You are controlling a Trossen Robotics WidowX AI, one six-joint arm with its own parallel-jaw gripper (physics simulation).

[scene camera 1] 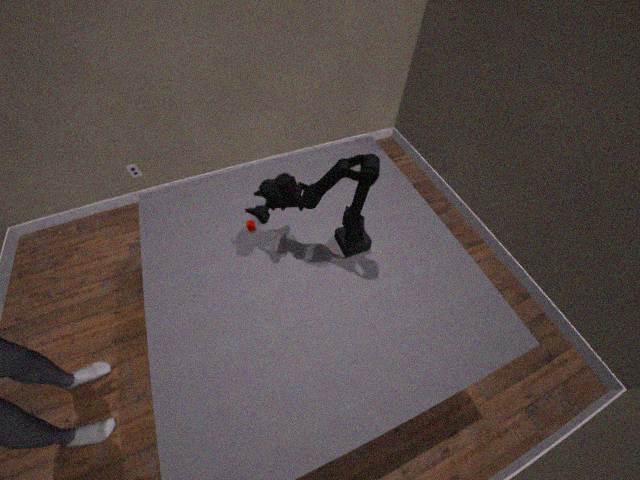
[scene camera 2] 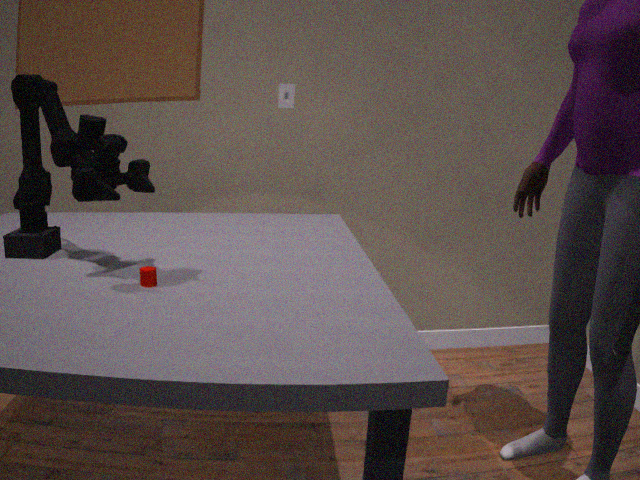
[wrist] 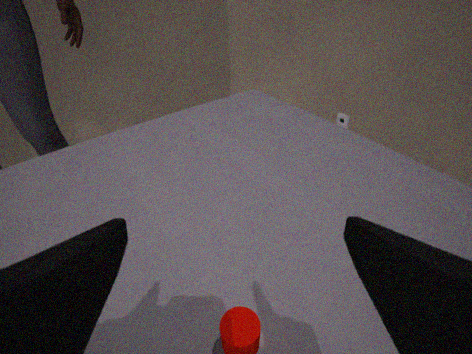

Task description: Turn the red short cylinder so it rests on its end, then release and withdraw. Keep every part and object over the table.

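Note:
The red short cylinder (scene camera 1: 250, 225) (scene camera 2: 148, 276) (wrist: 240, 330) stands upright on its end on the table (scene camera 1: 330, 330) (scene camera 2: 248, 330) (wrist: 230, 165). Its round top face shows in the wrist view, low in the frame, and its lower part is cut off there by the frame's edge. My gripper (scene camera 1: 250, 202) (scene camera 2: 136, 194) (wrist: 237, 228) is open and empty. It is high above the table and apart from the cylinder, with its two fingers spread wide. The arm's shadow falls on the table around the cylinder.
The arm's base (scene camera 1: 353, 240) (scene camera 2: 32, 242) stands on the table behind the gripper. A person (scene camera 2: 581, 248) (wrist: 27, 75) stands past the table's far edge. Walls rise beyond the table, with a wall plate (scene camera 1: 134, 170) (scene camera 2: 286, 96) (wrist: 342, 120) and an orange board (scene camera 2: 111, 49).

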